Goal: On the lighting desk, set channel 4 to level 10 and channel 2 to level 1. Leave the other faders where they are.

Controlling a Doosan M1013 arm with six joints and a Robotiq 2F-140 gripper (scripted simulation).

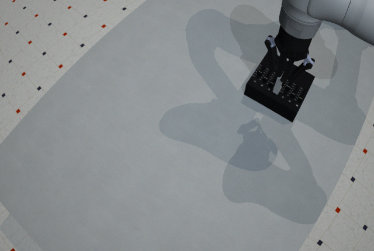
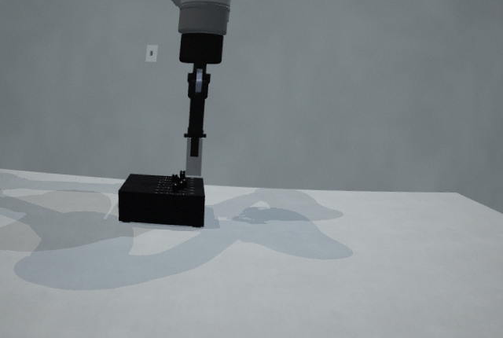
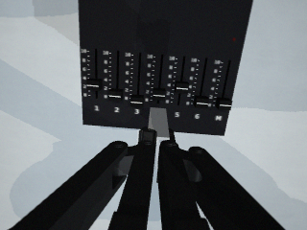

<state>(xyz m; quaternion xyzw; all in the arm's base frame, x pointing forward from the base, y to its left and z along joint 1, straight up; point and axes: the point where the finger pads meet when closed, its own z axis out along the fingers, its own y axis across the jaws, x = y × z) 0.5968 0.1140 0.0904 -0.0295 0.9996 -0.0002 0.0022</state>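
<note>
Now: the channel 4 fader cap 20 mm behind my hand and 40 mm below it. Round my hand: channel 5 fader cap 30 mm behind, 20 mm to the left, 40 mm below; then channel 2 fader cap 20 mm behind, 50 mm to the right, 40 mm below; then channel 1 fader cap 30 mm behind, 70 mm to the right, 40 mm below.
</note>
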